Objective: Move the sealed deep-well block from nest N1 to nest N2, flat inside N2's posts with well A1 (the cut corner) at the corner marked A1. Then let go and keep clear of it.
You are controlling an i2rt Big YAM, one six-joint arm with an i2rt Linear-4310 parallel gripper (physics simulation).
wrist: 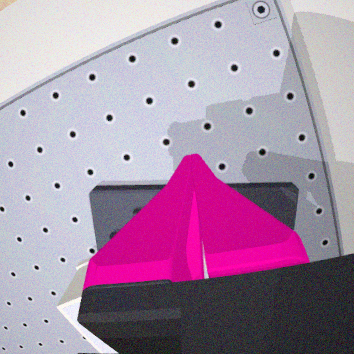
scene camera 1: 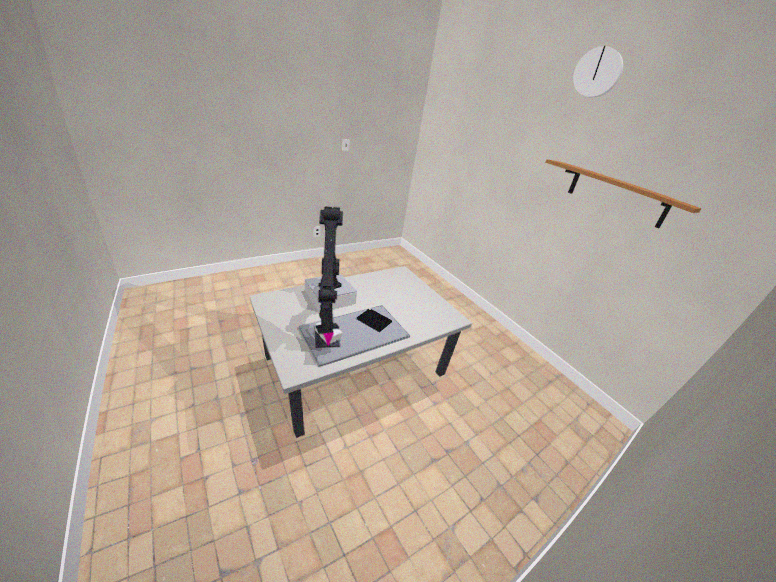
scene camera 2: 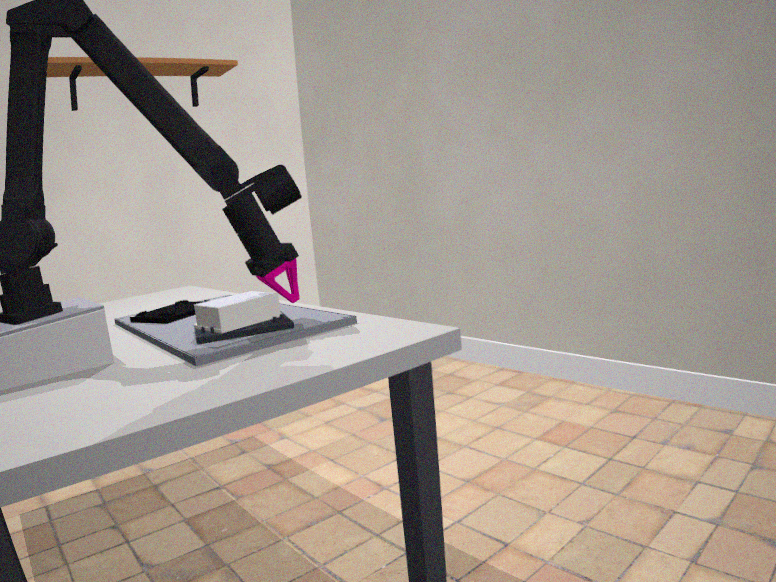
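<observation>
The white deep-well block sits over a dark nest, turned askew to it; in the wrist view one corner sticks out past the nest's left side. The gripper hides most of the block there. The other dark nest lies farther along the plate. The nest labels and the cut corner cannot be read. My gripper, with magenta fingers, is shut and empty. It is tilted, its fingertips just beyond the block's outer end and above the plate.
Both nests are on a grey perforated plate on the light table. The arm's grey box base stands behind the plate. A screw marks a plate corner.
</observation>
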